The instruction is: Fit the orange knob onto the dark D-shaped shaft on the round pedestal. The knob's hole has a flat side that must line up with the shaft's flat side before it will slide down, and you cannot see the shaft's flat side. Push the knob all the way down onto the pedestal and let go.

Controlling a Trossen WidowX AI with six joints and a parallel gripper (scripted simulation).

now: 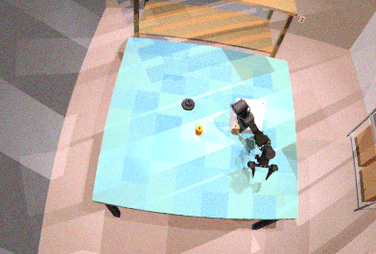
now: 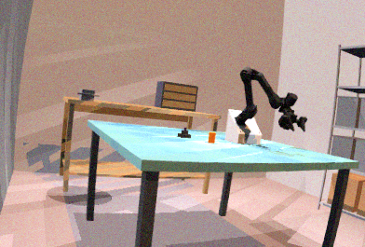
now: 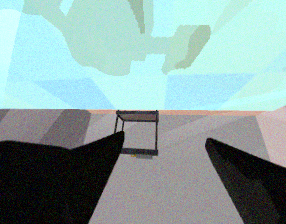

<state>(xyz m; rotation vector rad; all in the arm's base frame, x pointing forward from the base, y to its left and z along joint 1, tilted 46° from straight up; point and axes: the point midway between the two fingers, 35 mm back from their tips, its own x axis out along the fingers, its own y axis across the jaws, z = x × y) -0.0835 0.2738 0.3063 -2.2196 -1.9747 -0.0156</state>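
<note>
Now: gripper tip 36 cm to the left of the orange knob, 34 cm short of it and 10 cm above it. Round my gripper tip: round dark pedestal (56 cm to the right, 40 cm ahead, 10 cm below).
</note>
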